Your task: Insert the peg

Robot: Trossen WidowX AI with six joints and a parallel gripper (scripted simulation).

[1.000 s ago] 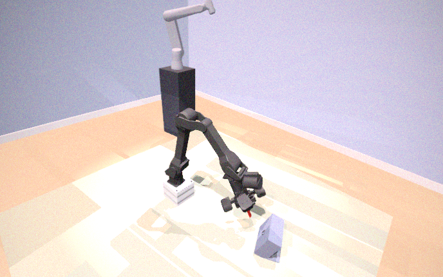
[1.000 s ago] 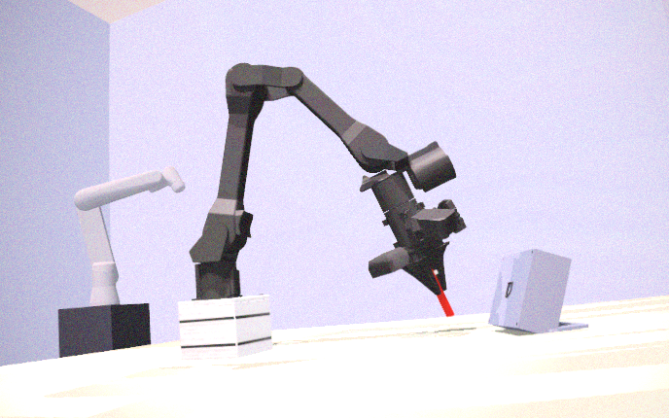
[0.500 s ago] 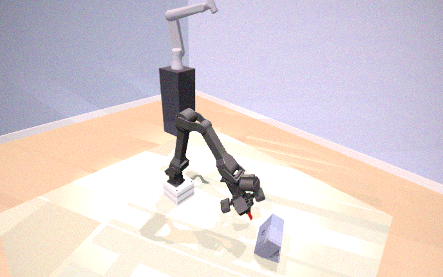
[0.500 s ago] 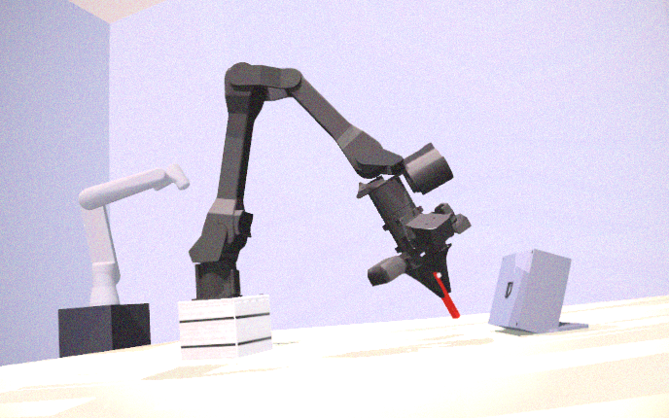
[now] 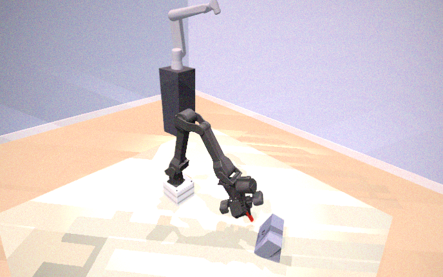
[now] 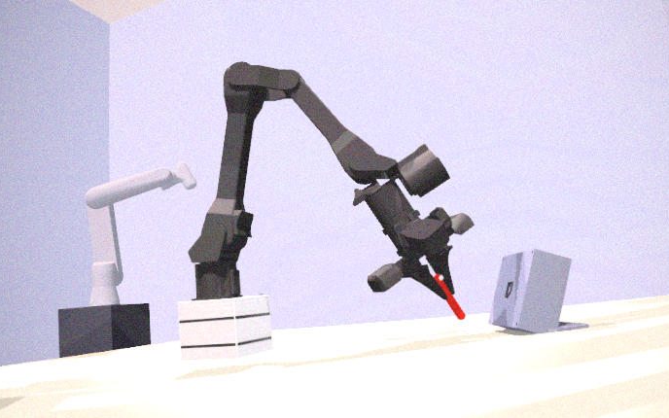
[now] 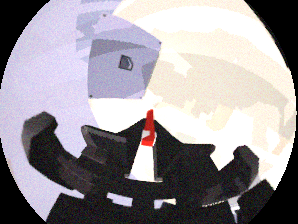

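The grey sloped panel is 11 cm ahead of my gripper tip, 4 cm to the right of it and 1 cm below it. Round my gripper tip: red peg 1 cm behind, 1 cm above.
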